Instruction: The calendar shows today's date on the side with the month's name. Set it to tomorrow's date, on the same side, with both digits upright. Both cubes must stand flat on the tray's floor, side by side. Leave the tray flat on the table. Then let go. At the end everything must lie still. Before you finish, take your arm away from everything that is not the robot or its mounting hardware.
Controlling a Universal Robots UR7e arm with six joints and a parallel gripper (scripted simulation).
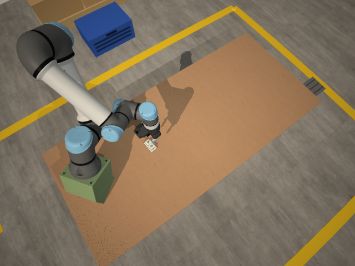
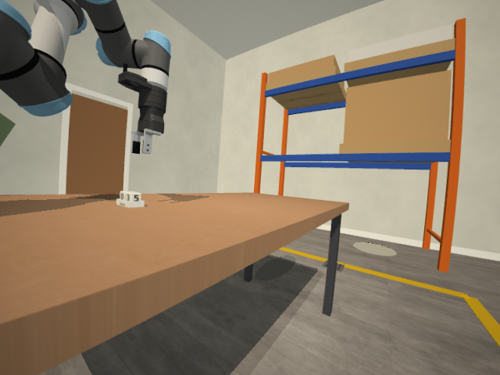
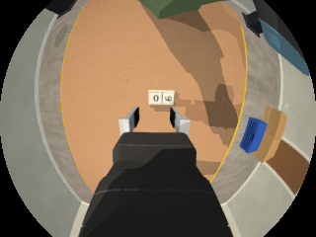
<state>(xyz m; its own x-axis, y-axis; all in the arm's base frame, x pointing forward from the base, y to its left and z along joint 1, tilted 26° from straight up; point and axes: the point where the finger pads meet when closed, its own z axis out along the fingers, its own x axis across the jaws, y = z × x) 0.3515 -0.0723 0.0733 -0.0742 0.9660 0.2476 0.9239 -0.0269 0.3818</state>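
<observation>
My hand is 16 cm above the white calendar tray, 2 cm to the right of it and 1 cm past it.
</observation>
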